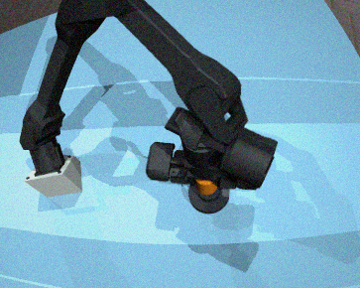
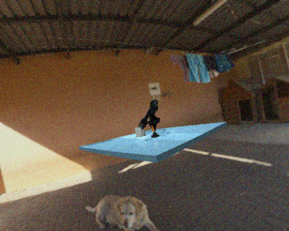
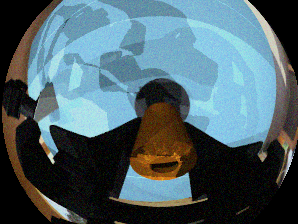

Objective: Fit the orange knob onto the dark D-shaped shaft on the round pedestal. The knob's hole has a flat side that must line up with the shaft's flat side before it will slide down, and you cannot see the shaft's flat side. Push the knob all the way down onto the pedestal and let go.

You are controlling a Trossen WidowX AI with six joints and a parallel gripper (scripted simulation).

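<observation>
The dark round pedestal is 40 mm below my gripper tip. From my gripper tip the other things lie so: orange knob: 20 mm above.
</observation>
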